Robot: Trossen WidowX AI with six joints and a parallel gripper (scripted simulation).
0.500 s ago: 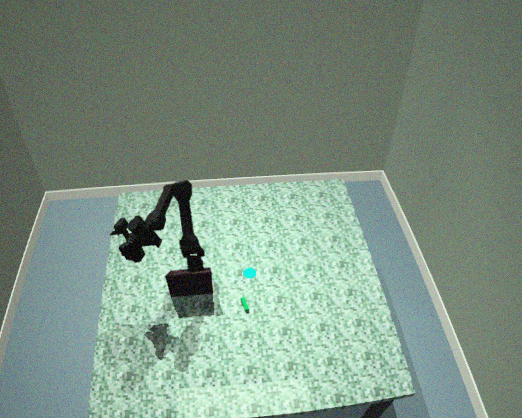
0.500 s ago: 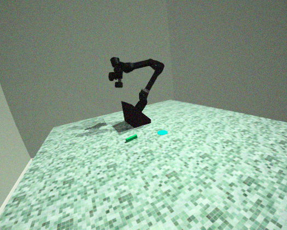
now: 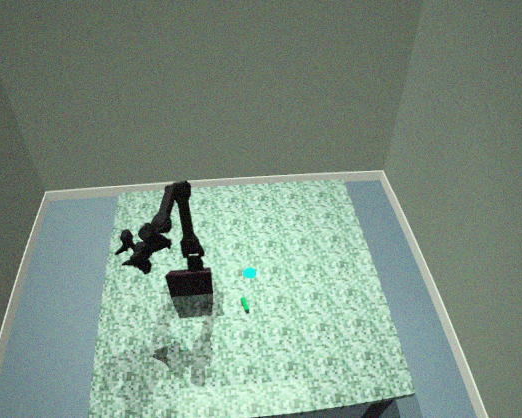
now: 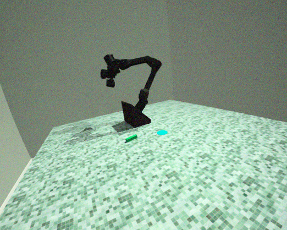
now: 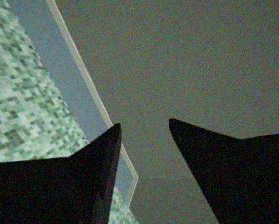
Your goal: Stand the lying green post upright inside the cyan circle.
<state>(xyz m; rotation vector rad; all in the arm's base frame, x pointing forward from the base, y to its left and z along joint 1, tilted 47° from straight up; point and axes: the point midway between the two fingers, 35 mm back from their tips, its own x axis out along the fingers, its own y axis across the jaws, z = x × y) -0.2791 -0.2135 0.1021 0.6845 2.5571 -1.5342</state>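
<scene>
The green post is 480 mm ahead of my gripper tip, 320 mm below it and 90 mm to the right of it. From my gripper tip the other things lie so: cyan circle 540 mm ahead, 330 mm below, 80 mm to the left.
</scene>
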